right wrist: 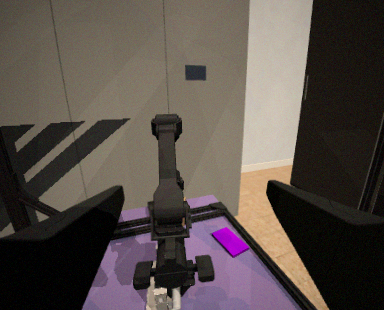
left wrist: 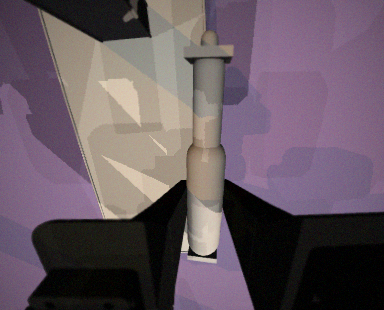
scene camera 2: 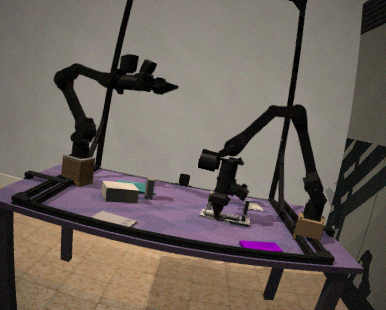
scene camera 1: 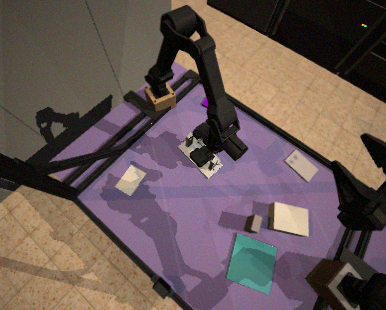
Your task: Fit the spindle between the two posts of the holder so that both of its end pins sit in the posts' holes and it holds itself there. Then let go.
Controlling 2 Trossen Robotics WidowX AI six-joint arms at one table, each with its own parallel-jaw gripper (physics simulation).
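Places are measured from the left arm's base along level axes (x right, y back, z down), in millimetres.
Pixels of known places: left gripper, between the fingertips: (right wrist: pixel 176 295) (left wrist: pixel 203 185) (scene camera 2: pixel 216 217) (scene camera 1: pixel 211 155); right gripper, between the fingertips: (right wrist: pixel 196 189) (scene camera 2: pixel 173 85) (scene camera 1: pixel 348 147); left arm's base, origin of its link: (scene camera 2: pixel 312 217) (scene camera 1: pixel 159 91); right arm's base, origin of its link: (scene camera 2: pixel 79 156) (scene camera 1: pixel 351 289).
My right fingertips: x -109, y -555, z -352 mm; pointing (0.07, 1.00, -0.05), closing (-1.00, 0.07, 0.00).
Ahead of a thing's pixels: the offset from my right fingertips to its middle. "spot": to the spot under its first point.
The pale spindle @(dx +60, dy +238, dz +410 mm) (left wrist: pixel 205 127) (right wrist: pixel 176 298) has a square flange and a round pin at its far end. My left gripper (left wrist: pixel 203 185) (scene camera 2: pixel 218 214) (scene camera 1: pixel 201 157) is shut on its thicker part. The holder's white base (left wrist: pixel 112 107) (scene camera 1: pixel 211 173) (scene camera 2: pixel 241 223) lies flat on the table. In the left wrist view the spindle lies over the base's right side, at a slight angle to it, and a dark post @(spot: dx +104, dy +303, dz +402 mm) (left wrist: pixel 122 22) stands left of the pin, apart from it. The other post is hidden there. My right gripper (right wrist: pixel 196 189) (scene camera 2: pixel 175 87) is open and empty, high above the table.
A cream box @(dx -37, dy -124, dz +405 mm) (scene camera 1: pixel 290 220) (scene camera 2: pixel 120 192), a small grey block @(dx +86, dy -67, dz +392 mm) (scene camera 1: pixel 254 223) (scene camera 2: pixel 150 189) and a teal sheet @(dx +152, dy -167, dz +426 mm) (scene camera 1: pixel 251 262) lie away from the holder. A pale plate @(dx -248, dy -2, dz +427 mm) (scene camera 1: pixel 301 166) (scene camera 2: pixel 115 219), a magenta slab @(dx -108, dy +421, dz +425 mm) (scene camera 2: pixel 260 246) (right wrist: pixel 230 242) and a pale card @(dx +374, dy +292, dz +429 mm) (scene camera 1: pixel 131 180) also lie on the table.
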